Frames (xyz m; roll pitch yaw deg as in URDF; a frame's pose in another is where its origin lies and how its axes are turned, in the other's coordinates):
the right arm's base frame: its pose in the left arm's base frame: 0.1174 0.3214 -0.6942 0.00 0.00 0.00
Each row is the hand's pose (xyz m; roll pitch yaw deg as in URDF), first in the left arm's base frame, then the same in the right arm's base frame.
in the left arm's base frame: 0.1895 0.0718 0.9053 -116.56 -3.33 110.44
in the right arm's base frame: 0.0721 -0.2496 1.5995 -116.56 -3.33 110.44
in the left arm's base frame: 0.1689 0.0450 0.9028 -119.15 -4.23 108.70
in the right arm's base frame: 0.0515 -0.2764 1.5970 -119.15 -4.23 108.70
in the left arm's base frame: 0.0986 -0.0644 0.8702 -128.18 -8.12 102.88
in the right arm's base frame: -0.0188 -0.3858 1.5644 -128.18 -8.12 102.88
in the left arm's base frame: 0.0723 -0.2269 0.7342 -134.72 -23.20 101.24
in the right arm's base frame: -0.0451 -0.5483 1.4284 -134.72 -23.20 101.24
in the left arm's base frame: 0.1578 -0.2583 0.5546 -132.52 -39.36 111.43
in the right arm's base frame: 0.0404 -0.5797 1.2488 -132.52 -39.36 111.43
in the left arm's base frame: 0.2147 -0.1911 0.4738 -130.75 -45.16 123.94
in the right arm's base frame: 0.0973 -0.5125 1.1680 -130.75 -45.16 123.94
